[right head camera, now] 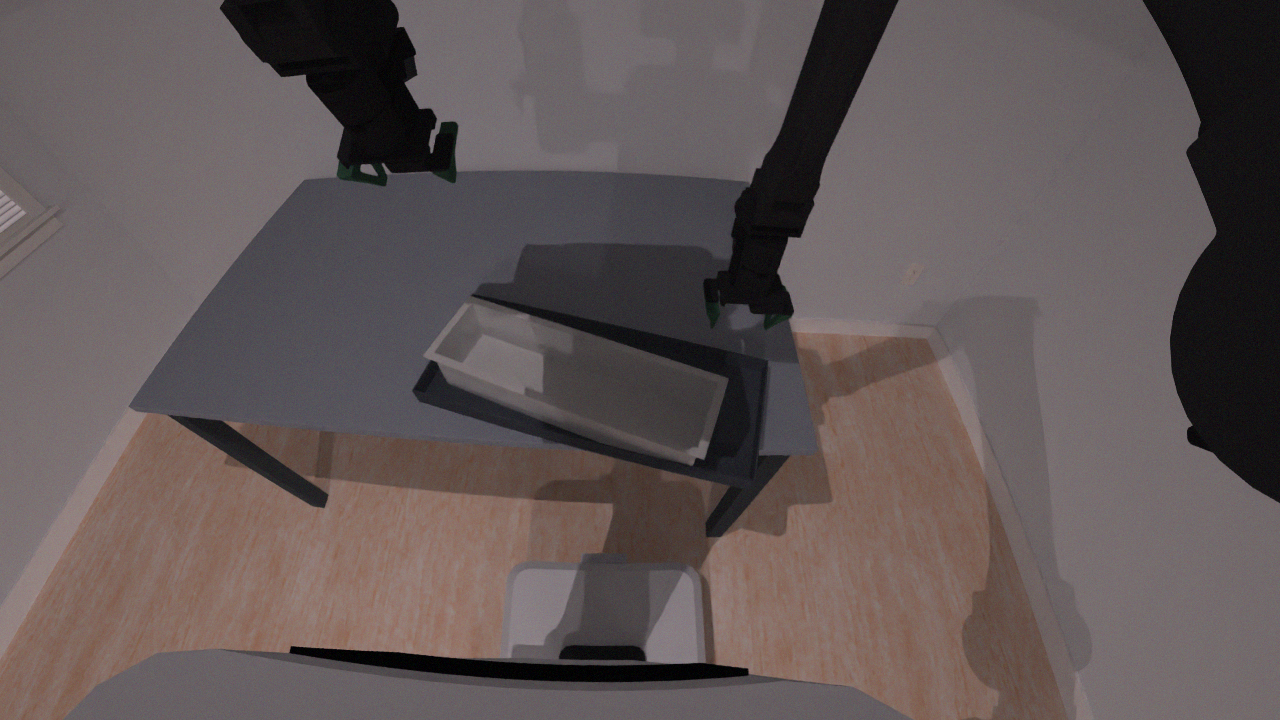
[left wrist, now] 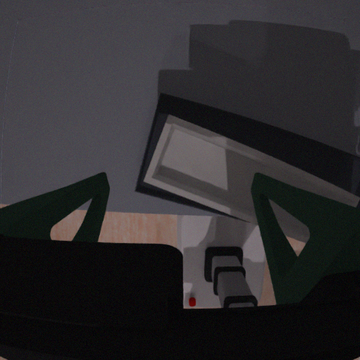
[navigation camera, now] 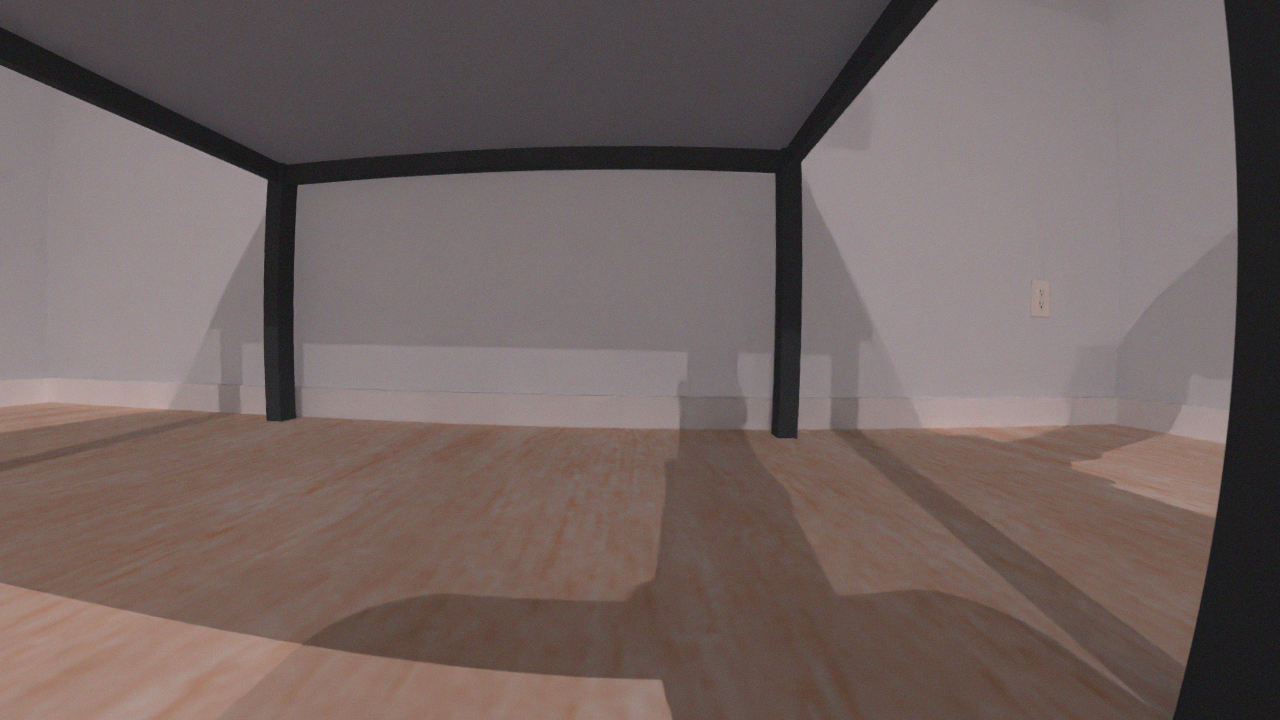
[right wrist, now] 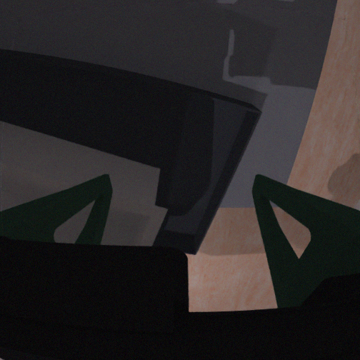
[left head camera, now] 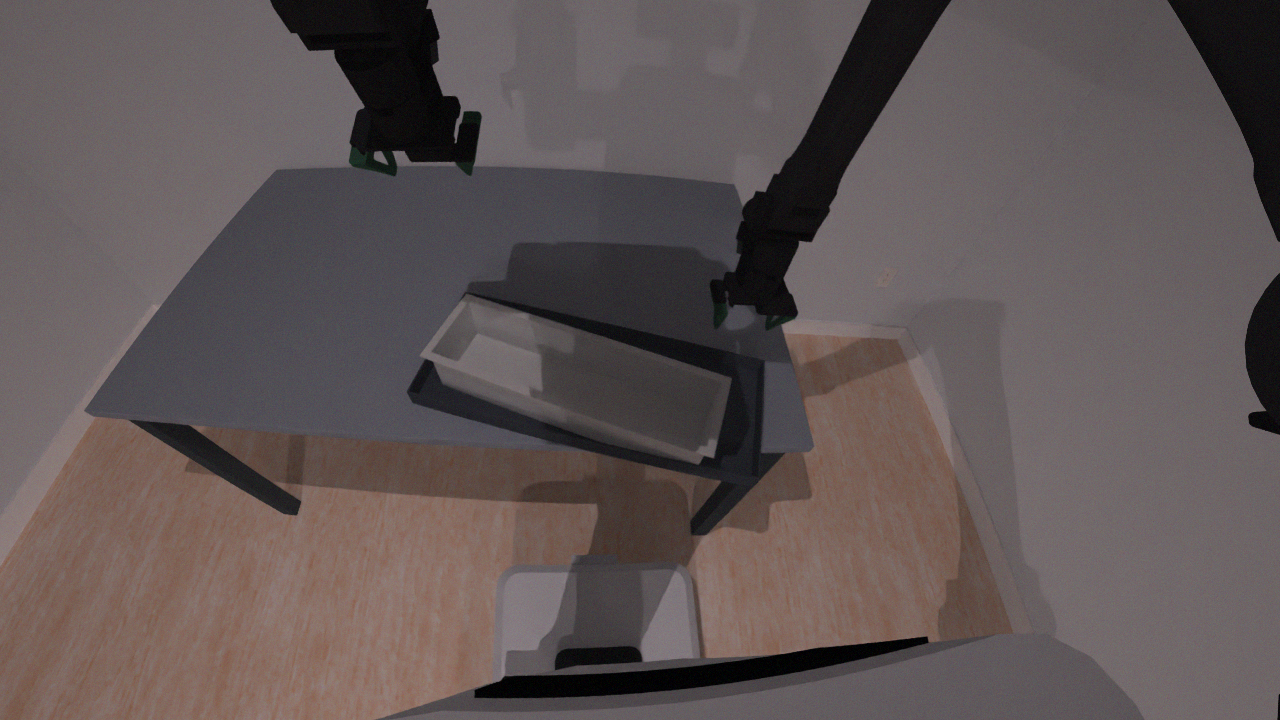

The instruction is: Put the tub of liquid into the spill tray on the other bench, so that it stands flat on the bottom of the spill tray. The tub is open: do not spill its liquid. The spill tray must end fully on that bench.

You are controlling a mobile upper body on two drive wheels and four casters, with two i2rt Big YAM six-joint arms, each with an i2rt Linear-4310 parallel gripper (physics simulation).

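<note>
The long pale open tub [left head camera: 572, 380] [right head camera: 572, 385] [left wrist: 195, 155] sits inside the dark spill tray [left head camera: 760, 411] [right head camera: 763, 411] [left wrist: 225, 126] [right wrist: 225, 175], toward the tray's left end. It looks level; its underside is hidden and I cannot make out the liquid's surface. The tray lies skewed on the grey bench [left head camera: 268, 268] [right head camera: 286, 286], its near right corner reaching past the front edge over the floor. My left gripper [left head camera: 429, 170] [right head camera: 418, 181] [left wrist: 180, 180] is open, high above the bench's back left. My right gripper [left head camera: 748, 324] [right head camera: 742, 324] [right wrist: 181, 182] is open and empty above the tray's right end.
My pale wheeled base [left head camera: 635, 604] [right head camera: 644, 600] stands on the wood floor in front of the bench. Walls stand behind and to the right of the bench. In the navigation camera, the bench's underside [navigation camera: 537, 80] and dark legs [navigation camera: 280, 295] [navigation camera: 787, 295] show ahead.
</note>
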